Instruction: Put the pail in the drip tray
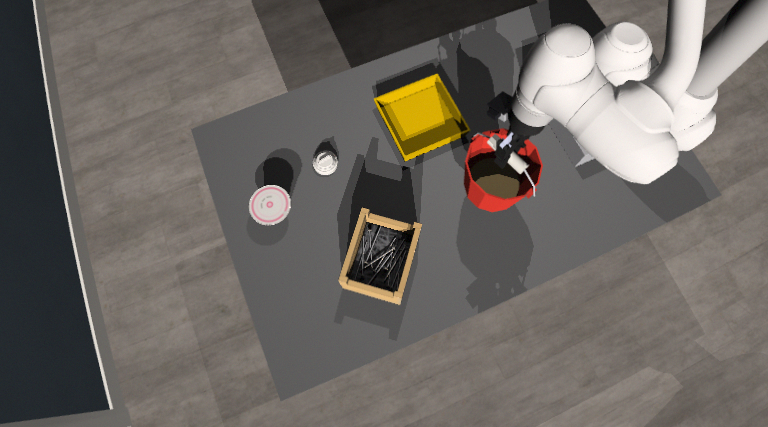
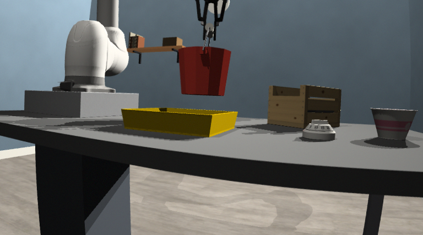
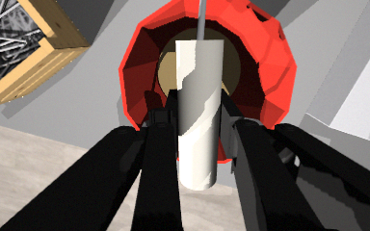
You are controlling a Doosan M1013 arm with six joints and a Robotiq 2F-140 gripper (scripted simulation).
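My gripper is now 3 cm above the wire handle. The rest, counted from my hand: red pail (1 cm behind, 10 cm below); yellow drip tray (5 cm ahead, 30 cm to the right, 31 cm below).
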